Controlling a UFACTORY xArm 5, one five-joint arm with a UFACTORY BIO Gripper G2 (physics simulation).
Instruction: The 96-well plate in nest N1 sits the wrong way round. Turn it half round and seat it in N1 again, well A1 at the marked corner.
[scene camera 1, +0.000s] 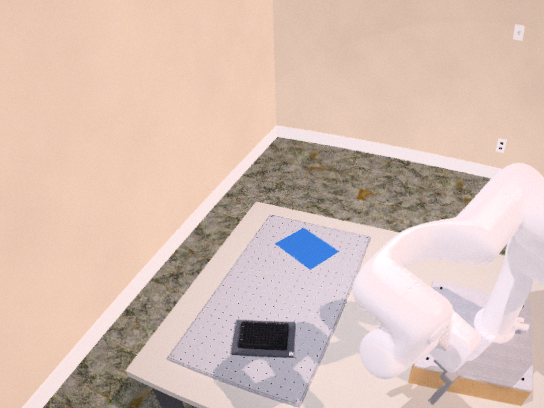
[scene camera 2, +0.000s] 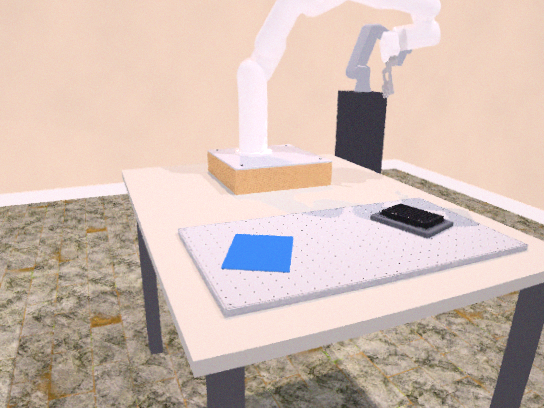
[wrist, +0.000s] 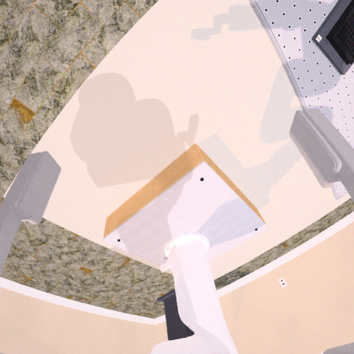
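Labels:
Gripper in scene camera 1 (403, 371), in scene camera 2, in the wrist view. Flat blue square (scene camera 1: 299, 248), (scene camera 2: 270, 253): same spot. Gripper (wrist: 300, 151), (scene camera 2: 387, 89): same spot.

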